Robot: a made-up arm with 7 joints.
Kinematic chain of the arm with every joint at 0, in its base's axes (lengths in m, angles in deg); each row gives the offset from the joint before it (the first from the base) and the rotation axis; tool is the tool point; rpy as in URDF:
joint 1: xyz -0.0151 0.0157 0.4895 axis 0 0.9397 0.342
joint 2: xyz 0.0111 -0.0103 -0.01 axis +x
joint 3: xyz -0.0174 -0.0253 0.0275 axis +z
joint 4: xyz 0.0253 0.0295 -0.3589 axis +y
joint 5: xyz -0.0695 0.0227 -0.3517 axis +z
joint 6: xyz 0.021 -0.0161 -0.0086 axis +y
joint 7: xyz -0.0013 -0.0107 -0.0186 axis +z
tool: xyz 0.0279 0.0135 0.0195 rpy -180 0 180
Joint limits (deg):
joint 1: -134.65..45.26
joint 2: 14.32..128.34
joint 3: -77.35..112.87
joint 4: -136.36..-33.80
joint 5: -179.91..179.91
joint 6: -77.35..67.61
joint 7: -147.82..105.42
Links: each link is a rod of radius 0.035 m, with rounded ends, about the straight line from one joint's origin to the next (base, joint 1, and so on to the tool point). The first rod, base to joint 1, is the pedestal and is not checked.
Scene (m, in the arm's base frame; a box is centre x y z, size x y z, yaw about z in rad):
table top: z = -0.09
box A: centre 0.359 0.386 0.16 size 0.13 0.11 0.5 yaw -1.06
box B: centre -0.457 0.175 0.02 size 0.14 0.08 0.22 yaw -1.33
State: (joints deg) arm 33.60 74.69 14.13 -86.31 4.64 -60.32 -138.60
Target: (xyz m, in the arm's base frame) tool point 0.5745 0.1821 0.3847
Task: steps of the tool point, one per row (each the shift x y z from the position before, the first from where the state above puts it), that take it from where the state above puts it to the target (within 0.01 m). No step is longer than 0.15 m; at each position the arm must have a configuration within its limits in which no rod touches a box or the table.
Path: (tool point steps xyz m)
1: -0.0446 -0.0587 -0.0972
2: -0.0408 -0.0796 -0.0760
3: -0.0330 -0.0941 -0.0521
4: -0.0230 -0.1016 -0.0271
5: -0.0118 -0.1021 -0.0029
6: 0.0961 0.0347 -0.0025
7: 0.1036 0.0315 0.0222
8: 0.1039 0.0269 0.0494
9: 0.0957 0.0214 0.0770
10: 0.0788 0.0160 0.1014
11: 0.0547 0.0116 0.1200

